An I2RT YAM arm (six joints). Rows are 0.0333 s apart.
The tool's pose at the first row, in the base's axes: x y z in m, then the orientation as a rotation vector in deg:
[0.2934, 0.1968, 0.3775, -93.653, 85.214, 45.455]
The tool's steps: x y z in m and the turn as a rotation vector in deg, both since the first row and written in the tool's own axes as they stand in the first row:
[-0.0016, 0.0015, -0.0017, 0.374, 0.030, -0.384]
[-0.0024, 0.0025, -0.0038, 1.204, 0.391, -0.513]
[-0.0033, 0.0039, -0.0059, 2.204, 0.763, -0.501]
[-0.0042, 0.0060, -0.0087, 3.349, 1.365, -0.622]
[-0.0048, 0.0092, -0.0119, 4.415, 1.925, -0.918]
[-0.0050, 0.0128, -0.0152, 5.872, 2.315, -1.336]
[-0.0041, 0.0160, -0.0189, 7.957, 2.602, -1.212]
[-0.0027, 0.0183, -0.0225, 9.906, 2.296, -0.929]
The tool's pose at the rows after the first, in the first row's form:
[0.2916, 0.1961, 0.3795, -93.634, 84.944, 44.900]
[0.2904, 0.1947, 0.3811, -93.323, 85.214, 43.859]
[0.2888, 0.1933, 0.3828, -92.800, 85.645, 42.741]
[0.2865, 0.1913, 0.3847, -92.386, 86.125, 41.263]
[0.2831, 0.1888, 0.3864, -92.106, 86.393, 39.789]
[0.2793, 0.1860, 0.3878, -91.496, 86.478, 38.042]
[0.2761, 0.1823, 0.3885, -90.008, 87.059, 36.133]
[0.2738, 0.1785, 0.3888, -88.172, 87.345, 34.859]

